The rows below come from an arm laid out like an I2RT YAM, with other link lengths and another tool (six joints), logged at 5 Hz.
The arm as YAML. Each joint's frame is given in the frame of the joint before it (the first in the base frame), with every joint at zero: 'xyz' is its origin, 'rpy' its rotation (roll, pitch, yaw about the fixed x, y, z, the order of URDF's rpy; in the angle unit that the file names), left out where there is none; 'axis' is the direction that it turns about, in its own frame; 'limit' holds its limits. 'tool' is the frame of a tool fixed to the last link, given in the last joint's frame.
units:
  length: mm
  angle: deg
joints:
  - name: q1
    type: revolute
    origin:
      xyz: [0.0, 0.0, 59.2]
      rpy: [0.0, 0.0, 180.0]
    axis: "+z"
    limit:
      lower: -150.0
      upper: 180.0
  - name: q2
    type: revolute
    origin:
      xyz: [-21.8, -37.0, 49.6]
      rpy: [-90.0, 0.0, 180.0]
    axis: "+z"
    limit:
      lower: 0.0
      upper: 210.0
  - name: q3
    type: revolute
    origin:
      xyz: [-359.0, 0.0, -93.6]
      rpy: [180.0, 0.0, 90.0]
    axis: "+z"
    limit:
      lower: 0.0
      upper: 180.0
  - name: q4
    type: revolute
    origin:
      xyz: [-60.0, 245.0, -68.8]
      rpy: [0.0, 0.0, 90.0]
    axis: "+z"
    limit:
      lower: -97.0
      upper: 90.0
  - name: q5
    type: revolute
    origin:
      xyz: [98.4, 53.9, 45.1]
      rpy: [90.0, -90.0, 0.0]
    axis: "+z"
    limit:
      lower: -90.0
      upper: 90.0
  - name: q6
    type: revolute
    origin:
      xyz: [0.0, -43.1, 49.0]
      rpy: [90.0, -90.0, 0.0]
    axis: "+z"
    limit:
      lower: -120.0
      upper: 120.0
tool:
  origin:
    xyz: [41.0, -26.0, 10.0]
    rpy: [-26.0, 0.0, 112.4]
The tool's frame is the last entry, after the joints.
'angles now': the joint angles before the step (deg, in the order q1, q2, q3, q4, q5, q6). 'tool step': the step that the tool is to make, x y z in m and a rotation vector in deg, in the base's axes. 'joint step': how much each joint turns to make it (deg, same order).
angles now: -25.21 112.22 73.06 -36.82 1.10 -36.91
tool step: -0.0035 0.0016 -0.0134 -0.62 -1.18 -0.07
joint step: 0.00 0.00 -3.60 4.92 0.07 0.05
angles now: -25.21 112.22 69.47 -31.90 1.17 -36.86
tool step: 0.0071 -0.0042 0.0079 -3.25 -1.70 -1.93
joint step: 0.17 -0.02 1.14 1.70 2.73 1.37
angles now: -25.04 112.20 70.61 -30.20 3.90 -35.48
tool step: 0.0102 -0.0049 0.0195 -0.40 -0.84 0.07
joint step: -0.02 -0.01 4.74 -3.82 -0.02 -0.08
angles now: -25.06 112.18 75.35 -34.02 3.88 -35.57
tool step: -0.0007 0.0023 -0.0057 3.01 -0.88 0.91
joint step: -0.15 0.03 -0.66 0.21 -3.28 0.00
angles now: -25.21 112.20 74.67 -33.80 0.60 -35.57
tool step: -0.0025 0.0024 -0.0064 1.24 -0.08 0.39
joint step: 0.00 -0.01 -1.31 0.85 -1.22 -0.01
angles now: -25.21 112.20 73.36 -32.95 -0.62 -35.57
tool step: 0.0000 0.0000 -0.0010 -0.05 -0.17 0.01
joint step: 0.00 0.01 -0.26 0.44 -0.03 0.00
